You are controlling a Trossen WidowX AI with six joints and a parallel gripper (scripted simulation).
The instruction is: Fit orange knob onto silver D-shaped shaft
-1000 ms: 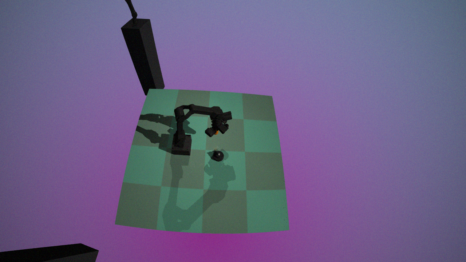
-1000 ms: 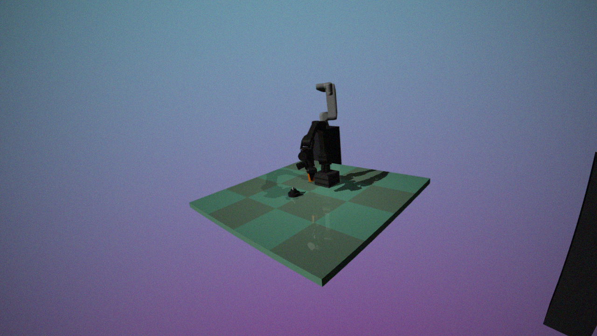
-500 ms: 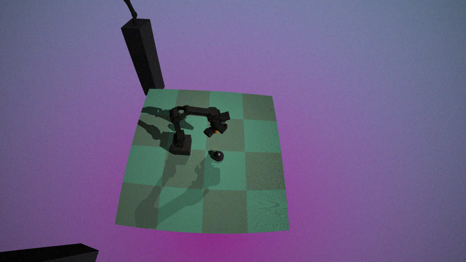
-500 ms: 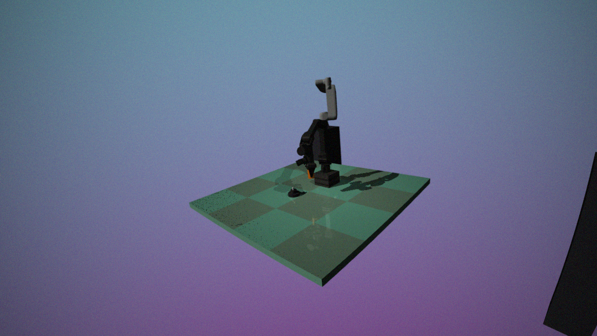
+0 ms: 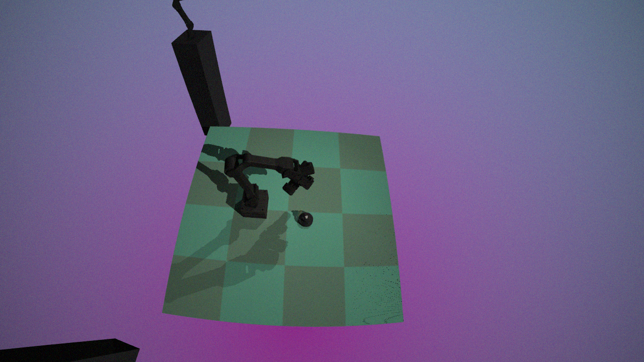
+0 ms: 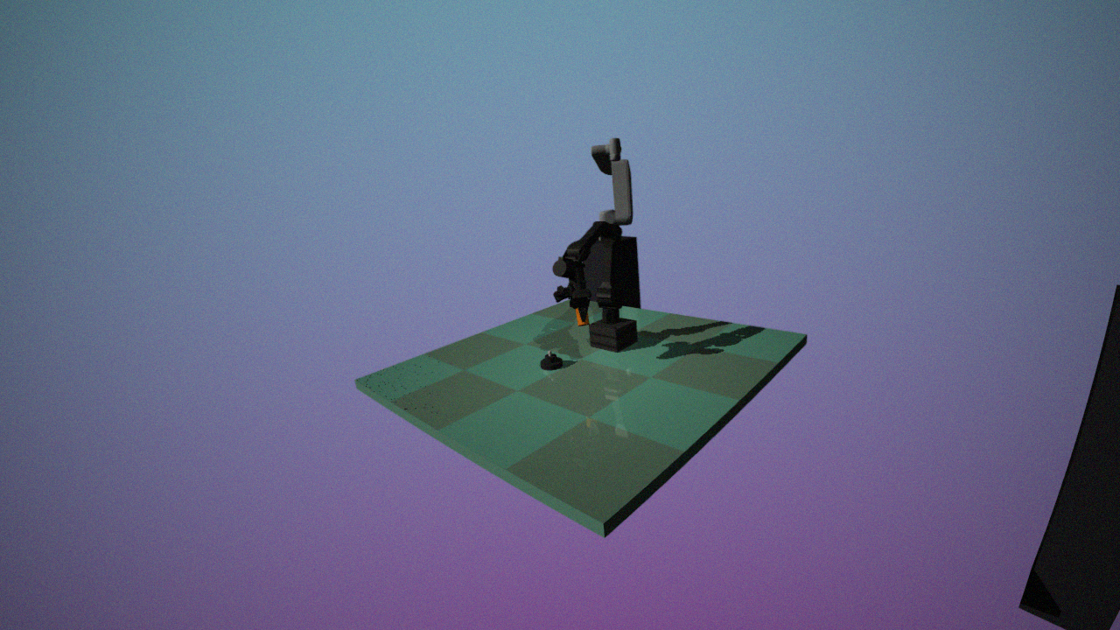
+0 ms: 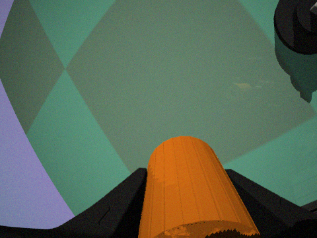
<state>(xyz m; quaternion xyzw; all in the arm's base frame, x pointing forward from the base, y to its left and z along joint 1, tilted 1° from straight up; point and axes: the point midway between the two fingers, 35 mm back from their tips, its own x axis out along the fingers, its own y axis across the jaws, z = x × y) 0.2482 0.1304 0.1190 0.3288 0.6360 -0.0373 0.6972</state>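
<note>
Right now the orange knob is 30 mm above my gripper tip, 10 mm to the right of it and 10 mm behind it. From my gripper tip the other things lie so: round pedestal 160 mm below, 140 mm to the right, 60 mm ahead.
</note>
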